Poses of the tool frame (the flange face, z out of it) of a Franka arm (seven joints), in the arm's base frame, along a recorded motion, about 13 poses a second.
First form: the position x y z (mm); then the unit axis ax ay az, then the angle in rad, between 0 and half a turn.
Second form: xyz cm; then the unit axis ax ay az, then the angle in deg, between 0 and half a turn. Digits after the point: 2 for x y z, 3 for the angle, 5 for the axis.
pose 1, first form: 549.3 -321.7 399.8 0.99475 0.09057 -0.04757 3.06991
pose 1, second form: 54.93 -32.17 39.98 0.99475 0.09057 -0.04757 175.893
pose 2, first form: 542.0 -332.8 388.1 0.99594 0.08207 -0.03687 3.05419
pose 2, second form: 54.20 -33.28 38.81 0.99594 0.08207 -0.03687 174.992
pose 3, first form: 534.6 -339.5 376.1 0.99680 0.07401 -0.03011 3.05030
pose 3, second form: 53.46 -33.95 37.61 0.99680 0.07401 -0.03011 174.769
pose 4, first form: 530.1 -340.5 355.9 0.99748 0.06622 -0.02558 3.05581
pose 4, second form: 53.01 -34.05 35.59 0.99748 0.06622 -0.02558 175.085
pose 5, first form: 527.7 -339.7 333.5 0.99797 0.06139 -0.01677 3.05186
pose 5, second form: 52.77 -33.97 33.35 0.99797 0.06139 -0.01677 174.859
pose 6, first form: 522.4 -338.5 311.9 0.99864 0.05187 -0.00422 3.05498
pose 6, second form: 52.24 -33.85 31.19 0.99864 0.05187 -0.00422 175.037
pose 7, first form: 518.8 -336.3 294.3 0.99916 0.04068 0.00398 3.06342
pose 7, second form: 51.88 -33.63 29.43 0.99916 0.04068 0.00398 175.521
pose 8, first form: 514.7 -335.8 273.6 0.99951 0.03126 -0.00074 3.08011
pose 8, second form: 51.47 -33.58 27.36 0.99951 0.03126 -0.00074 176.477
